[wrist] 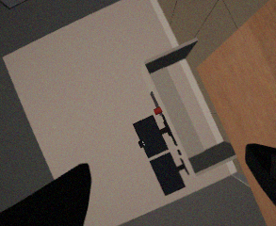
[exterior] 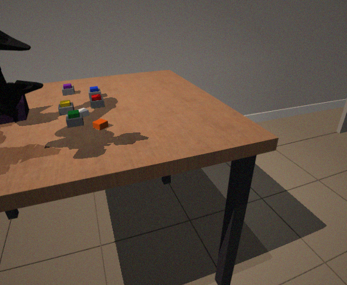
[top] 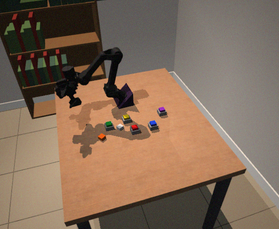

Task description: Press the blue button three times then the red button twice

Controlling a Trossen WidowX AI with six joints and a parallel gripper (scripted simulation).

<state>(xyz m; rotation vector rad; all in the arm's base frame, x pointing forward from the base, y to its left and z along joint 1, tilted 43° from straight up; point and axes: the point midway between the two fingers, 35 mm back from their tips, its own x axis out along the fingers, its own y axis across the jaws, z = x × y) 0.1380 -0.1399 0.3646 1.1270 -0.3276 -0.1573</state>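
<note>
My gripper tip is now 45 cm to the right of the blue button, 18 cm above it and 14 cm short of it. Round my gripper tip: orange block (21 cm below, 14 cm to the left, 12 cm ahead); then small grey block (26 cm to the left, 21 cm below, 8 cm ahead); then green button (20 cm to the left, 18 cm below, 5 cm ahead).
</note>
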